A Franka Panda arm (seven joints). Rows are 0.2 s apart.
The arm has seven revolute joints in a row. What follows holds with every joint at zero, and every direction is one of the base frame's. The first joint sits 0.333 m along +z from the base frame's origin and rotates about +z. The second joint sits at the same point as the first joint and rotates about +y. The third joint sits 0.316 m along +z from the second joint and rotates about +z. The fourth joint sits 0.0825 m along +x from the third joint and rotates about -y. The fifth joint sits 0.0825 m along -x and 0.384 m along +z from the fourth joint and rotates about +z. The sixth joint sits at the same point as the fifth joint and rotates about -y. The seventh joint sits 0.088 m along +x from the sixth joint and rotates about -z. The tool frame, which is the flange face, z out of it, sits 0.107 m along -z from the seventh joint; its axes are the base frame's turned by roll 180, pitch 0 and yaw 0 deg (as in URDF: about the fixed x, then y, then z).
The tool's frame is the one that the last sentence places.
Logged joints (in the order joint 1, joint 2, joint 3, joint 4, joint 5, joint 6, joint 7), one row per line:
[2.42 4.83 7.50 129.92 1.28 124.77 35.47]
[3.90 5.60 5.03 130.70 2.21 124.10 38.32]
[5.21 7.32 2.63 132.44 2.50 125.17 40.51]
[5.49 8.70 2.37 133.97 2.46 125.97 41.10]
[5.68 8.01 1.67 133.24 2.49 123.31 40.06]
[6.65 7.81 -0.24 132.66 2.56 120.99 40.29]
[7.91 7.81 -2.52 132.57 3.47 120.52 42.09]
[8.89 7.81 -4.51 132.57 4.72 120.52 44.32]
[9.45 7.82 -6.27 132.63 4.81 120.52 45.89]
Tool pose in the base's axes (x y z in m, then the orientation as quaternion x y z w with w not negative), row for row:
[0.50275 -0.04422 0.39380 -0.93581 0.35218 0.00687 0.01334]
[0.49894 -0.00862 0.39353 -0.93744 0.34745 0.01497 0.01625]
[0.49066 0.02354 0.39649 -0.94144 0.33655 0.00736 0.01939]
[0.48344 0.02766 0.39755 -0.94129 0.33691 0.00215 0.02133]
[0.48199 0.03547 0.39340 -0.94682 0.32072 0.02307 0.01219]
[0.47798 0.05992 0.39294 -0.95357 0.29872 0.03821 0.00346]
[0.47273 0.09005 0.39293 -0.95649 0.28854 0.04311 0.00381]
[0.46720 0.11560 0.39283 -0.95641 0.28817 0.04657 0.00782]
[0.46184 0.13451 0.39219 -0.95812 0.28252 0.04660 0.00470]
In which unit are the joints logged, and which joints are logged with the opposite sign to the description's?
The joints are logged in degrees. Opposite sign: joint 2, joint 3, joint 4.
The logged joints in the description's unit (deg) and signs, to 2 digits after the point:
[2.42 -4.83 -7.50 -129.92 1.28 124.77 35.47]
[3.90 -5.60 -5.03 -130.70 2.21 124.10 38.32]
[5.21 -7.32 -2.63 -132.44 2.50 125.17 40.51]
[5.49 -8.70 -2.37 -133.97 2.46 125.97 41.10]
[5.68 -8.01 -1.67 -133.24 2.49 123.31 40.06]
[6.65 -7.81 0.24 -132.66 2.56 120.99 40.29]
[7.91 -7.81 2.52 -132.57 3.47 120.52 42.09]
[8.89 -7.81 4.51 -132.57 4.72 120.52 44.32]
[9.45 -7.82 6.27 -132.63 4.81 120.52 45.89]

